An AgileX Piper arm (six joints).
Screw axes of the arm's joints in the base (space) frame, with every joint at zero. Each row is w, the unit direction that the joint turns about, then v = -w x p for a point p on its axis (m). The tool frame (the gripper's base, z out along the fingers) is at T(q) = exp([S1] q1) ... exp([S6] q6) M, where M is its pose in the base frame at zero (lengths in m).
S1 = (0, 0, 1, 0, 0, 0)
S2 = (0, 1, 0, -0.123, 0, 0)
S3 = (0, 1, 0, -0.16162, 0, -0.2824)
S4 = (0.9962, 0, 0.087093, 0, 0.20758, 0)
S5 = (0, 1, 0, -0.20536, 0, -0.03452)
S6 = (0.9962, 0, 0.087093, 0, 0.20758, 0)
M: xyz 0.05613 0 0.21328 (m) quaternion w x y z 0.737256 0 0.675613 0
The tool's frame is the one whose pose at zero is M.
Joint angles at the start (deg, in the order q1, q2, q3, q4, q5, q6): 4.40, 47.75, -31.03, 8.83, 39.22, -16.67
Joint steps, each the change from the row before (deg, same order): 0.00, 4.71, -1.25, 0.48, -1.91, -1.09; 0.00, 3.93, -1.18, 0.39, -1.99, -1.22; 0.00, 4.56, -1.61, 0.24, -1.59, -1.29; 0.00, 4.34, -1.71, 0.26, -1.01, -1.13; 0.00, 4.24, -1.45, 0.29, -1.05, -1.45
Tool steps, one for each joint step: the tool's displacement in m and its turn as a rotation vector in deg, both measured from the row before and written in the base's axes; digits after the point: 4 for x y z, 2 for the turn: 0.0157, 0.0013, -0.0041, -0.39, 1.44, 0.44; 0.0139, 0.0010, -0.0034, -0.51, 0.63, 0.54; 0.0158, 0.0011, -0.0048, -0.72, 1.21, 0.70; 0.0149, 0.0011, -0.0054, -0.59, 1.49, 0.66; 0.0139, 0.0011, -0.0076, -0.73, 1.57, 0.91
